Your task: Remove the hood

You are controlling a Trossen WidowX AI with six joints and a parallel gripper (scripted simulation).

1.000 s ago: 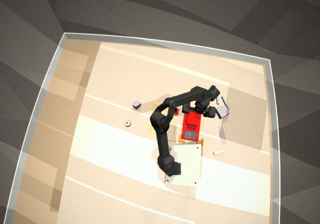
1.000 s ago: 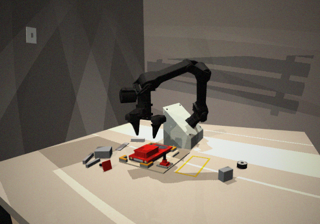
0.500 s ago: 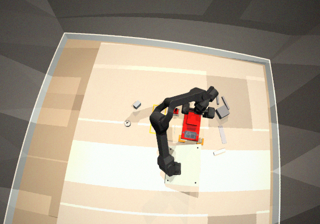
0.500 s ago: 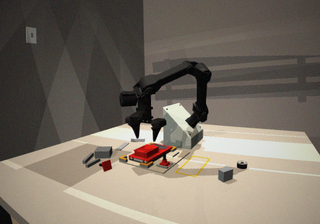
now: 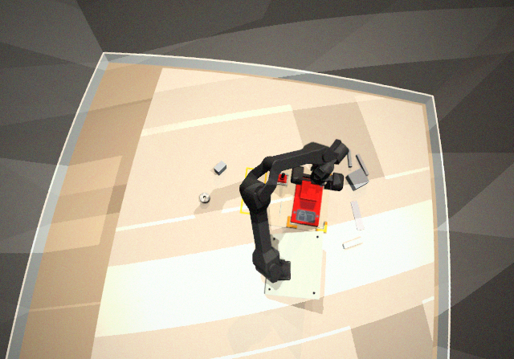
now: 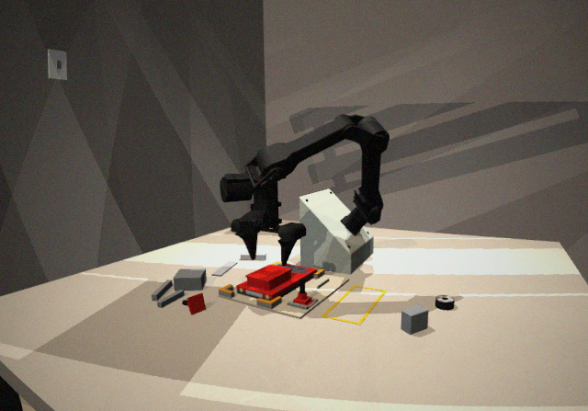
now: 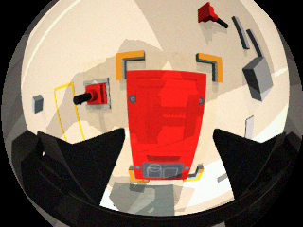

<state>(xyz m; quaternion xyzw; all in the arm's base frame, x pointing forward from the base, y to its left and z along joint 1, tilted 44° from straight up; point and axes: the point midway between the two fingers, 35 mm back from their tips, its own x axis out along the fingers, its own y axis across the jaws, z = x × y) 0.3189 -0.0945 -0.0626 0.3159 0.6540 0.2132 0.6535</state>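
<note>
My gripper tip is now 30 mm above the red hood. From my gripper tip the other things lie so: red lever post: 40 mm ahead, 110 mm to the left, 40 mm below; black ring: 50 mm behind, 410 mm to the left, 60 mm below; small red piece: 170 mm ahead, 100 mm to the right, 60 mm below.
</note>
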